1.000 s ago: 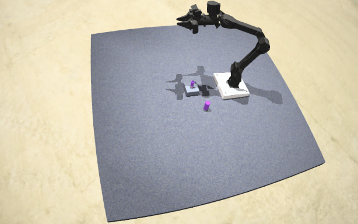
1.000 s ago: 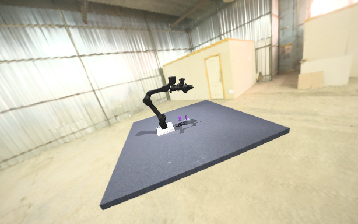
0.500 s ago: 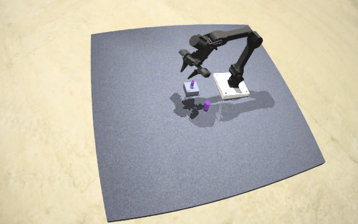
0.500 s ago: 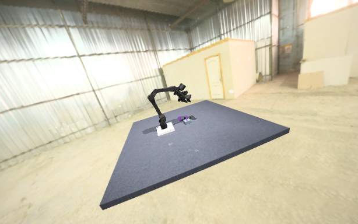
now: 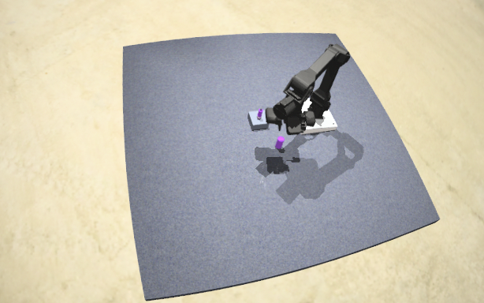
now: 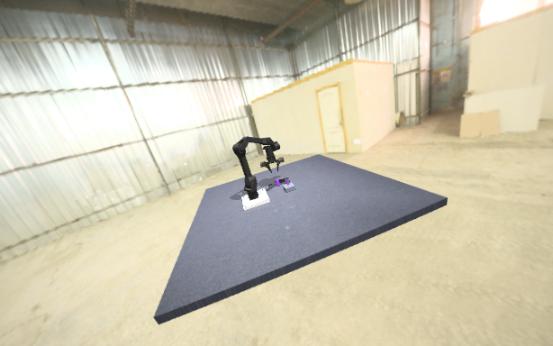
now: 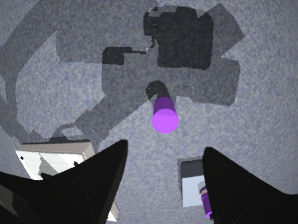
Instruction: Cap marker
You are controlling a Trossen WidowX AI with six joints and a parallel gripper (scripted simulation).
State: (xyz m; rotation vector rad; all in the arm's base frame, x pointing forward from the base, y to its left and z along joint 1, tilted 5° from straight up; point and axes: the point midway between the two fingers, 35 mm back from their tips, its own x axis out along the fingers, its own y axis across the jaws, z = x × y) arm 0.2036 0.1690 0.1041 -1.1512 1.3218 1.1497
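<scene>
Now: gripper tip 10 mm to the left of the cap and 90 mm above it. From my gripper tip the other things lie so: holder block (70 mm ahead, 140 mm to the right, 100 mm below).
</scene>
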